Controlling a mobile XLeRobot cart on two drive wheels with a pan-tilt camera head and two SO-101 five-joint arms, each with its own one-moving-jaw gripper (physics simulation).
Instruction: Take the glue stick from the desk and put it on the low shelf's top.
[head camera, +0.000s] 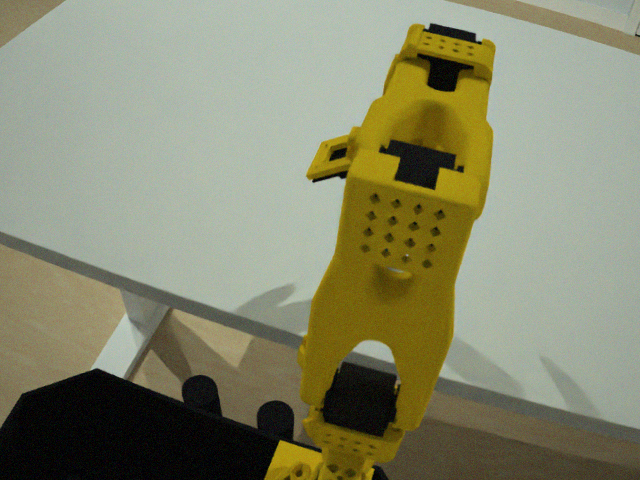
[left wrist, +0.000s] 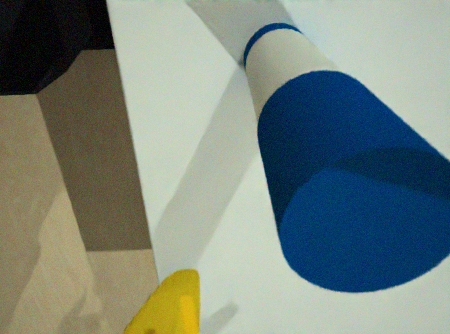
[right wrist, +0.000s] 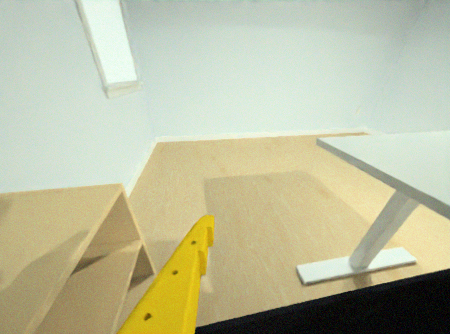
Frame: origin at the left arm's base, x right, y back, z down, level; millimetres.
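Where they show: left hand, its tool point: (left wrist: 198, 294); right hand, its tool point: (right wrist: 213, 226).
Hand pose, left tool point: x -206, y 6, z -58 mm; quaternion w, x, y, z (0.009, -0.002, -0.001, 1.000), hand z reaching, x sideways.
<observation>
After its pixels a point has its place.
The glue stick (left wrist: 357, 225) {x -233, y 21, z -58 mm} stands upright on the white desk (head camera: 155, 129) {x -385, y 340, z 55 mm} (left wrist: 165, 90) {x -185, y 8, z 55 mm} (right wrist: 420, 160) {x -335, y 498, z 55 mm}, its blue cap toward the left wrist camera, with a pale body and blue base behind. My left gripper (left wrist: 187, 295) is open. One yellow jaw tip shows at the lower left of the cap, apart from it in the picture; the other jaw is out of view. In the head camera the arm hides the glue stick and the fingertips. My right gripper (right wrist: 207, 222) is open, one notched jaw in view. The low wooden shelf (right wrist: 45, 220) {x 653, y 551, z 165 mm} is at the left of the right wrist view.
The desk's near edge runs below the arm in the head view. A white desk leg (head camera: 111, 351) (right wrist: 382, 232) {x -512, y 545, z 459 mm} stands under it. The black cart body (head camera: 103, 428) {x -32, y 212, z 92 mm} (right wrist: 350, 305) {x 156, y 243, z 24 mm} is at the bottom. A window (right wrist: 112, 45) {x 892, y 1988, z -339 mm} is in the wall behind the shelf.
</observation>
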